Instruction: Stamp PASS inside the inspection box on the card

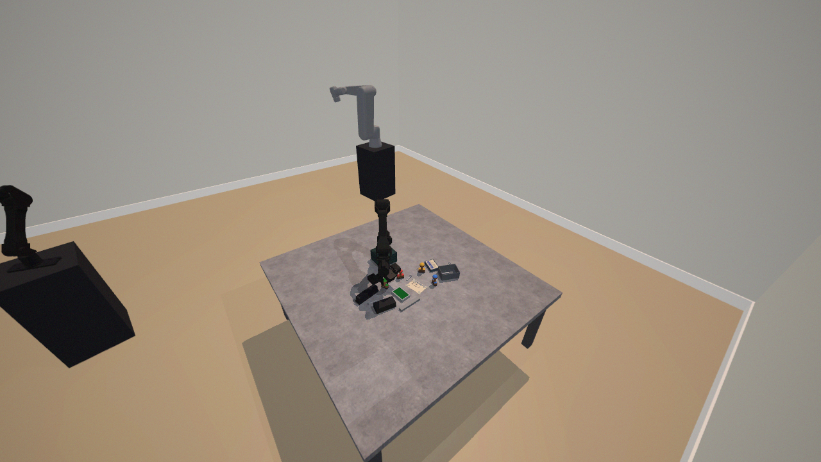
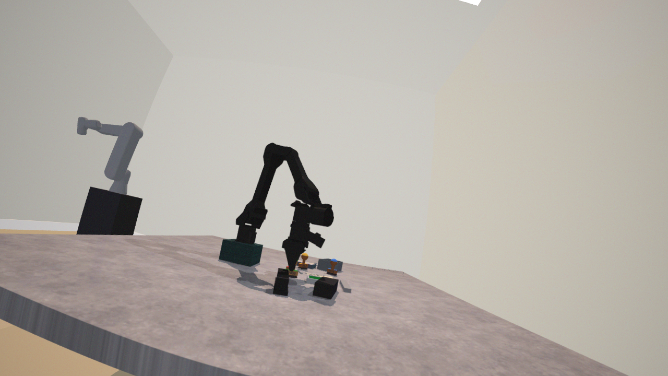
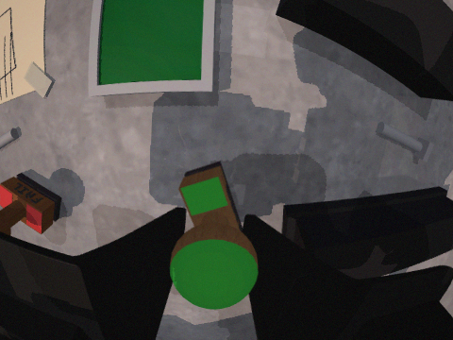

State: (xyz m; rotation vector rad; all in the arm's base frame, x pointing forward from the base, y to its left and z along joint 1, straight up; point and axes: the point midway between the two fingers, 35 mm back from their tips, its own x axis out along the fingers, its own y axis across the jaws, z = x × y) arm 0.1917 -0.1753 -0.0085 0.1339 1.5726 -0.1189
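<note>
The green ink pad is 100 mm ahead of my gripper tip, 30 mm to the left of it and 30 mm below it. Also, from my gripper tip: green stamp (right at my gripper tip); then red stamp (120 mm to the left, 10 mm below); then black block (30 mm behind, 110 mm to the right, 20 mm below).
</note>
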